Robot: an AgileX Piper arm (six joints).
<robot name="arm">
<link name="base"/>
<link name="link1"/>
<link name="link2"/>
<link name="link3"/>
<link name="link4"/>
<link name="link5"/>
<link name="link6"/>
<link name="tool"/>
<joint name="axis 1" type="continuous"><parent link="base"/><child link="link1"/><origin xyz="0 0 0.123" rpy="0 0 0"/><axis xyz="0 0 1"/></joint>
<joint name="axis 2" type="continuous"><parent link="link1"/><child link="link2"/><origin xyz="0 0 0" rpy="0 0 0"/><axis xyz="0 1 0"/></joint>
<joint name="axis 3" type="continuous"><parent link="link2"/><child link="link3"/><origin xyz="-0.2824 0 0.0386" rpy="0 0 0"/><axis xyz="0 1 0"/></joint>
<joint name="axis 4" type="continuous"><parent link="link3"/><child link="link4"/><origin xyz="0.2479 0 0.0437" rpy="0 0 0"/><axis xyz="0.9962 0 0.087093"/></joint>
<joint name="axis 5" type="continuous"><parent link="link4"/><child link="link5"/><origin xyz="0 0 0" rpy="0 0 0"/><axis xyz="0 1 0"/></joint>
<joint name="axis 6" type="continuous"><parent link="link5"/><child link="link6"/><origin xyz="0.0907 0 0.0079" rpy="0 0 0"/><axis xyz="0.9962 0 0.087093"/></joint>
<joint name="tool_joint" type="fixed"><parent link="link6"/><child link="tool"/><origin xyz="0 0 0" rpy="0 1.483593 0"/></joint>
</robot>
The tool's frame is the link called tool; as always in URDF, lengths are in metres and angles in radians. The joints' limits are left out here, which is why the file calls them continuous.
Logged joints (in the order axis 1, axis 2, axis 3, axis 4, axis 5, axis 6), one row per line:
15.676, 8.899, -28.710, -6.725, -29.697, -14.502
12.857, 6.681, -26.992, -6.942, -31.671, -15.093
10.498, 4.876, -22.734, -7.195, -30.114, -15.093
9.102, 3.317, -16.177, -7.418, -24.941, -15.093
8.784, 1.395, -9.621, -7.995, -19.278, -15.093
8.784, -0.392, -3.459, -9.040, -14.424, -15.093
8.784, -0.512, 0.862, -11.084, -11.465, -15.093
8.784, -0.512, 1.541, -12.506, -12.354, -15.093
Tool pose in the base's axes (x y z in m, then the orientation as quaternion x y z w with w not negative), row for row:
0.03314, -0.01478, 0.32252, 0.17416, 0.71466, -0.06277, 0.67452
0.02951, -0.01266, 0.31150, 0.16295, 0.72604, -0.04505, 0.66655
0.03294, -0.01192, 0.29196, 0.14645, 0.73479, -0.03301, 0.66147
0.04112, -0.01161, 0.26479, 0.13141, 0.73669, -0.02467, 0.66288
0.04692, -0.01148, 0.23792, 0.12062, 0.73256, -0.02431, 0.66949
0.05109, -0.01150, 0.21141, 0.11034, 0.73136, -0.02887, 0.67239
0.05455, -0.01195, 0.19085, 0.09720, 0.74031, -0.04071, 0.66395
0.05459, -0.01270, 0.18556, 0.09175, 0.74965, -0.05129, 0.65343
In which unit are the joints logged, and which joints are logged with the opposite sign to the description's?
The joints are logged in degrees. Opposite sign: axis 1, axis 5, axis 6.
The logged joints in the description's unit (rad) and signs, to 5 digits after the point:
-0.27360, 0.15532, -0.50108, -0.11737, 0.51831, 0.25311
-0.22440, 0.11661, -0.47110, -0.12116, 0.55276, 0.26342
-0.18322, 0.08510, -0.39678, -0.12558, 0.52559, 0.26342
-0.15886, 0.05789, -0.28234, -0.12947, 0.43530, 0.26342
-0.15331, 0.02435, -0.16792, -0.13954, 0.33646, 0.26342
-0.15331, -0.00684, -0.06037, -0.15778, 0.25175, 0.26342
-0.15331, -0.00894, 0.01504, -0.19345, 0.20010, 0.26342
-0.15331, -0.00894, 0.02690, -0.21827, 0.21562, 0.26342

